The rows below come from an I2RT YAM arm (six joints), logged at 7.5 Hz.
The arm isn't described. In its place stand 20 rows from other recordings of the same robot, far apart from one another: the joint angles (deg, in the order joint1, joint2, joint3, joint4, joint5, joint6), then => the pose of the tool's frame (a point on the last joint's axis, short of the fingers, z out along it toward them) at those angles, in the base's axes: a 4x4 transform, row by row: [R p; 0 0 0 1], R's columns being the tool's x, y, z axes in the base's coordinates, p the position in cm.
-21.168 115.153 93.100 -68.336 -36.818 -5.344 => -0.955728 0.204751 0.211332 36.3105; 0.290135 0.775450 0.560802 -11.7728; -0.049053 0.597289 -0.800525 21.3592; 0 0 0 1
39.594 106.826 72.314 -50.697 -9.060 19.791 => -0.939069 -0.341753 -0.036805 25.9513; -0.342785 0.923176 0.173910 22.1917; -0.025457 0.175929 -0.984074 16.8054; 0 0 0 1
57.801 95.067 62.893 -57.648 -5.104 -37.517 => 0.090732 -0.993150 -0.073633 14.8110; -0.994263 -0.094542 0.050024 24.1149; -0.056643 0.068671 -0.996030 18.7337; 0 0 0 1
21.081 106.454 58.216 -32.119 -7.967 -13.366 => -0.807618 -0.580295 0.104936 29.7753; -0.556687 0.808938 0.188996 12.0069; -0.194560 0.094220 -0.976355 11.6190; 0 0 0 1
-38.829 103.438 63.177 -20.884 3.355 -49.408 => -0.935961 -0.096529 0.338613 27.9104; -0.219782 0.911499 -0.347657 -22.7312; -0.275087 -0.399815 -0.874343 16.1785; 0 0 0 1
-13.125 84.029 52.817 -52.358 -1.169 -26.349 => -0.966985 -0.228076 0.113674 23.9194; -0.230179 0.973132 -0.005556 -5.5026; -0.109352 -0.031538 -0.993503 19.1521; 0 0 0 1
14.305 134.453 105.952 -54.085 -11.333 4.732 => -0.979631 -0.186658 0.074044 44.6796; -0.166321 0.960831 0.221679 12.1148; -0.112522 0.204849 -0.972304 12.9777; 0 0 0 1
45.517 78.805 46.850 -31.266 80.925 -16.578 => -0.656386 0.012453 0.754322 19.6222; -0.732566 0.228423 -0.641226 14.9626; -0.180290 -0.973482 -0.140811 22.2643; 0 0 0 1
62.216 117.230 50.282 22.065 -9.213 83.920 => -0.955809 0.228988 0.184375 16.7089; 0.291614 0.658900 0.693406 32.9355; 0.037297 0.716530 -0.696558 6.9286; 0 0 0 1
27.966 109.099 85.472 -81.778 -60.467 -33.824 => -0.692339 -0.496425 -0.523668 27.7444; -0.678257 0.200063 0.707066 18.2379; -0.246238 0.844711 -0.475215 23.1489; 0 0 0 1
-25.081 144.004 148.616 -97.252 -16.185 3.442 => -0.877976 0.472291 0.078094 42.8069; 0.474581 0.837388 0.271208 -18.9393; 0.062695 0.275176 -0.959347 24.0093; 0 0 0 1
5.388 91.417 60.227 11.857 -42.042 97.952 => -0.646538 0.423108 0.634798 35.8123; 0.677798 -0.063291 0.732519 5.7724; 0.350112 0.903866 -0.245862 26.8617; 0 0 0 1
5.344 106.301 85.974 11.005 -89.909 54.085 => -0.890441 -0.445790 -0.091575 41.2631; -0.082002 -0.040764 0.995798 7.4354; -0.447650 0.894209 -0.000257 32.6049; 0 0 0 1
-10.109 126.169 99.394 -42.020 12.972 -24.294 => -0.939799 -0.148857 0.307603 45.2322; -0.239686 0.928732 -0.282857 -8.8761; -0.243575 -0.339557 -0.908500 16.8489; 0 0 0 1
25.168 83.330 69.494 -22.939 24.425 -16.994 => -0.492622 -0.241991 0.835921 30.2046; -0.525502 0.848375 -0.064091 12.5662; -0.693665 -0.470851 -0.545095 31.1677; 0 0 0 1
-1.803 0.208 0.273 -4.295 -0.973 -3.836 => -0.074531 0.009567 0.997173 11.0192; -0.064578 0.997809 -0.014400 -0.2864; -0.995126 -0.065469 -0.073750 16.6654; 0 0 0 1
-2.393 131.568 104.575 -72.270 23.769 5.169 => -0.984486 0.062341 -0.164013 42.2585; 0.123665 0.909646 -0.396548 -3.2021; 0.124473 -0.410679 -0.903244 14.8090; 0 0 0 1
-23.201 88.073 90.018 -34.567 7.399 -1.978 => -0.512127 0.472974 0.716953 31.6216; 0.182269 0.875558 -0.447410 -14.0525; -0.839347 -0.098453 -0.534605 38.6708; 0 0 0 1
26.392 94.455 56.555 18.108 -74.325 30.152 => -0.730219 -0.653206 -0.200255 29.7718; -0.210856 -0.063334 0.975463 18.6001; -0.649861 0.754527 -0.091485 24.5236; 0 0 0 1
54.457 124.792 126.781 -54.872 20.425 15.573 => -0.618372 -0.492160 0.612695 28.8089; -0.432759 0.864020 0.257273 38.1875; -0.656000 -0.106059 -0.747272 31.3162; 0 0 0 1
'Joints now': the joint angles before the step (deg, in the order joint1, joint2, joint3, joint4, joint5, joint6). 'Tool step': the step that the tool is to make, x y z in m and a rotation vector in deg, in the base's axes. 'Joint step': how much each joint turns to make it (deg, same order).
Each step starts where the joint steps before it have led.
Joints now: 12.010, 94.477, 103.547, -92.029, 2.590, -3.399
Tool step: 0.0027, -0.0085, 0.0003, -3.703, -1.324, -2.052
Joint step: -1.281, 0.003, -0.004, 0.553, 3.958, 0.271
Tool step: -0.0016, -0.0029, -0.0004, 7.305, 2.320, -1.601
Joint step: -1.448, -0.001, 0.018, -1.089, -7.520, 1.087
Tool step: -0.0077, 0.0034, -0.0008, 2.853, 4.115, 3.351
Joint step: 0.471, -0.016, -0.100, -3.632, -3.716, -2.589
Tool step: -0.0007, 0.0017, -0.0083, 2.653, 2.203, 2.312
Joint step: -0.020, 0.003, -2.048, 0.084, -3.060, -2.249
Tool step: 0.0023, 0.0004, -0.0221, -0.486, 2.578, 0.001
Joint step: 0.007, 0.026, -5.263, 2.667, 0.043, 0.006
